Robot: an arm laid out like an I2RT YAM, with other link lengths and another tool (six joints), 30 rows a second.
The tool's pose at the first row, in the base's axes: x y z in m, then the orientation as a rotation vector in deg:
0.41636, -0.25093, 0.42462, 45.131, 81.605, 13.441
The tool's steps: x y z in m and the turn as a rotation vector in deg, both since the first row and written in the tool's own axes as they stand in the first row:
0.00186, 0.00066, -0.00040, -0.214, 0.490, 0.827
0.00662, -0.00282, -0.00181, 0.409, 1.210, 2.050
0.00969, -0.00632, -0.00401, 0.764, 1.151, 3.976
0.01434, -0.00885, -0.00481, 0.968, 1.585, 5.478
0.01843, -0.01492, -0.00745, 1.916, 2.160, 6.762
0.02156, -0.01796, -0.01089, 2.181, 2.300, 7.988
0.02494, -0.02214, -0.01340, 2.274, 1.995, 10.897
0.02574, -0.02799, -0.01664, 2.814, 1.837, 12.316
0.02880, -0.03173, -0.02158, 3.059, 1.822, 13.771
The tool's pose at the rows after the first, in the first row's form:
0.41651, -0.24922, 0.42357, 45.548, 81.716, 14.434
0.41495, -0.24848, 0.41776, 46.935, 82.073, 15.249
0.41236, -0.24848, 0.41331, 48.624, 81.362, 16.460
0.41165, -0.24732, 0.40813, 49.871, 81.229, 17.663
0.40804, -0.24845, 0.40133, 51.574, 81.461, 18.243
0.40444, -0.24765, 0.39718, 52.674, 81.155, 19.066
0.40140, -0.24785, 0.39209, 54.832, 79.689, 21.112
0.39673, -0.25055, 0.38805, 56.290, 79.051, 21.760
0.39149, -0.24978, 0.38360, 57.524, 78.461, 22.704

